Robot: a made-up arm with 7 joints. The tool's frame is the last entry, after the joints.
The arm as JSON. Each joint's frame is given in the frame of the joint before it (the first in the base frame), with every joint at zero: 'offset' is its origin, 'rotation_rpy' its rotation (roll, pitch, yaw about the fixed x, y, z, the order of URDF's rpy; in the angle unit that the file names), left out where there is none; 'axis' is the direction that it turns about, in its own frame. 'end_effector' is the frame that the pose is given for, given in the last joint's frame.
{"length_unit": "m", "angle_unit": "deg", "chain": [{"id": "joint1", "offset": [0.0, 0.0, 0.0], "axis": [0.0, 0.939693, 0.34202]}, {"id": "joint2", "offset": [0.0, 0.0, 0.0], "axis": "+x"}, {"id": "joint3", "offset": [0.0, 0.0, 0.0], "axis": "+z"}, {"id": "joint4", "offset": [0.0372, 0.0, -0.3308], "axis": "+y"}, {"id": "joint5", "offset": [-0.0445, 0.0, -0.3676], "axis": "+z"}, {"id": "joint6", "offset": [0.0, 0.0, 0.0], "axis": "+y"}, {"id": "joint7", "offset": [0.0, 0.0, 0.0], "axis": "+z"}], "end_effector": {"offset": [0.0, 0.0, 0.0]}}
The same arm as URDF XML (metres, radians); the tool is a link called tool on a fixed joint. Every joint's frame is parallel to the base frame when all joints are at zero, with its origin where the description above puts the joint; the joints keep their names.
<robot name="arm">
<link name="base_link"/>
<link name="link1"/>
<link name="link2"/>
<link name="link3"/>
<link name="link4"/>
<link name="link5"/>
<link name="link6"/>
<link name="link7"/>
<link name="tool"/>
<joint name="joint1" type="continuous"><parent link="base_link"/><child link="link1"/><origin xyz="0 0 0" rpy="0 0 0"/><axis xyz="0 0.9397 0.342"/></joint>
<joint name="joint2" type="continuous"><parent link="link1"/><child link="link2"/><origin xyz="0 0 0" rpy="0 0 0"/><axis xyz="1 0 0"/></joint>
<joint name="joint3" type="continuous"><parent link="link2"/><child link="link3"/><origin xyz="0 0 0" rpy="0 0 0"/><axis xyz="0 0 1"/></joint>
<joint name="joint4" type="continuous"><parent link="link3"/><child link="link4"/><origin xyz="0.0372 0 -0.3308" rpy="0 0 0"/><axis xyz="0 1 0"/></joint>
<joint name="joint5" type="continuous"><parent link="link4"/><child link="link5"/><origin xyz="-0.0445 0 -0.3676" rpy="0 0 0"/><axis xyz="0 0 1"/></joint>
<joint name="joint6" type="continuous"><parent link="link5"/><child link="link6"/><origin xyz="0 0 0" rpy="0 0 0"/><axis xyz="0 1 0"/></joint>
<joint name="joint7" type="continuous"><parent link="link6"/><child link="link7"/><origin xyz="0 0 0" rpy="0 0 0"/><axis xyz="0 0 1"/></joint>
<joint name="tool_fixed" type="fixed"><parent link="link7"/><child link="tool"/><origin xyz="0 0 0" rpy="0 0 0"/></joint>
</robot>

